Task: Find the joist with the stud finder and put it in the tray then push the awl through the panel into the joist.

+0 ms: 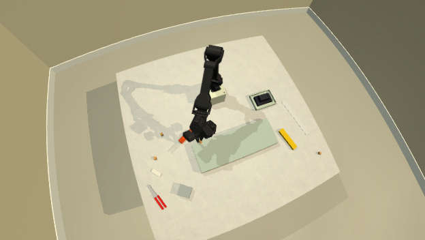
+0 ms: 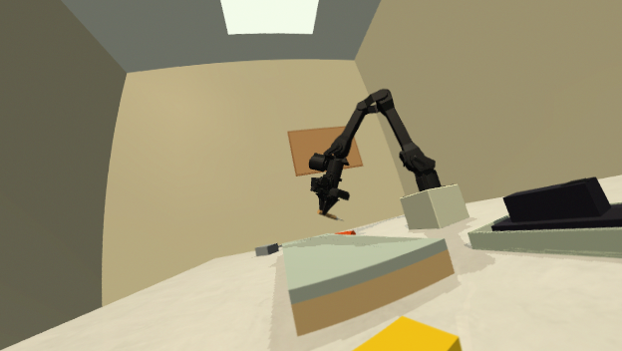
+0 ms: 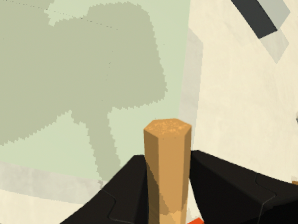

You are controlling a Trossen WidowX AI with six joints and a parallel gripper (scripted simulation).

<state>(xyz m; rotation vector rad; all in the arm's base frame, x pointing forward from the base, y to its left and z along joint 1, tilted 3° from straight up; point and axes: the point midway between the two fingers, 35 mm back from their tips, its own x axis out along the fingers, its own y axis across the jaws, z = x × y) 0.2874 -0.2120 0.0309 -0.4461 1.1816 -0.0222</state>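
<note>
The brown stick is 5 cm behind my gripper tip, 2 cm to the right of it and 2 cm below it. Round my gripper tip: white block 30 cm to the right, 11 cm below, 6 cm ahead; then orange-handled tool 12 cm to the right, 10 cm below, 6 cm behind; then grey block 22 cm ahead, 18 cm to the right, 10 cm below.
</note>
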